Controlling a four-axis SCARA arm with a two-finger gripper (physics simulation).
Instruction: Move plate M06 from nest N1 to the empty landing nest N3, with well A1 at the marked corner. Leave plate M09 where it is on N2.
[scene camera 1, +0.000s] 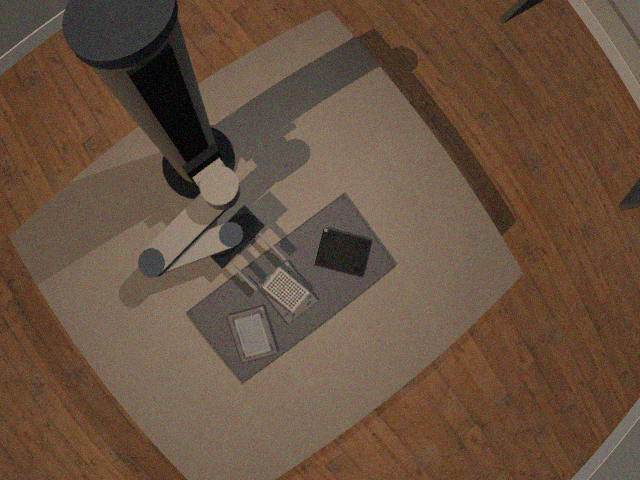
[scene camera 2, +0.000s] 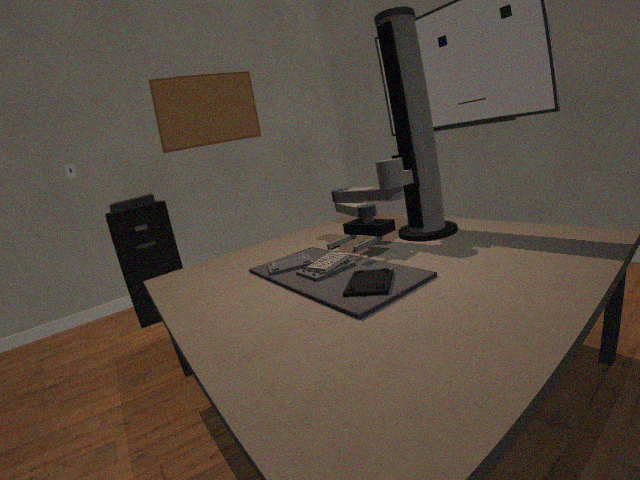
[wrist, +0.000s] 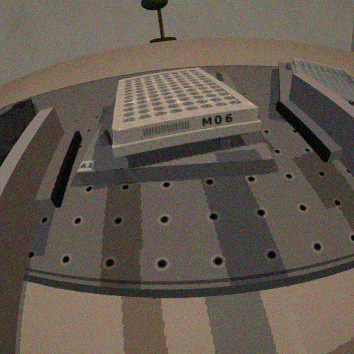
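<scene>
Plate M06 (scene camera 1: 285, 289) (scene camera 2: 329, 261) (wrist: 185, 107), white with many wells, rests on nest N1 (scene camera 1: 306, 308) (scene camera 2: 309, 274) (wrist: 175, 175). In the wrist view it looks askew to the nest, with a dark gap under its near side. An A1 mark shows at the nest's near left corner. My gripper (scene camera 1: 272, 277) (scene camera 2: 342, 248) (wrist: 179, 99) is open and empty, its fingers apart at the plate's near side. The black empty nest N3 (scene camera 1: 343, 252) (scene camera 2: 369, 282) has a pale dot at one corner. Plate M09 (scene camera 1: 252, 333) (scene camera 2: 289, 264) (wrist: 325, 76) sits on its nest; its label is unreadable.
The nests stand on a grey perforated board (scene camera 1: 206, 311) (scene camera 2: 356, 305) (wrist: 190, 200) on the table (scene camera 1: 413, 330) (scene camera 2: 392, 377). N3 and M09's nest flank N1. The arm's column (scene camera 1: 170, 103) (scene camera 2: 421, 139) rises behind the board.
</scene>
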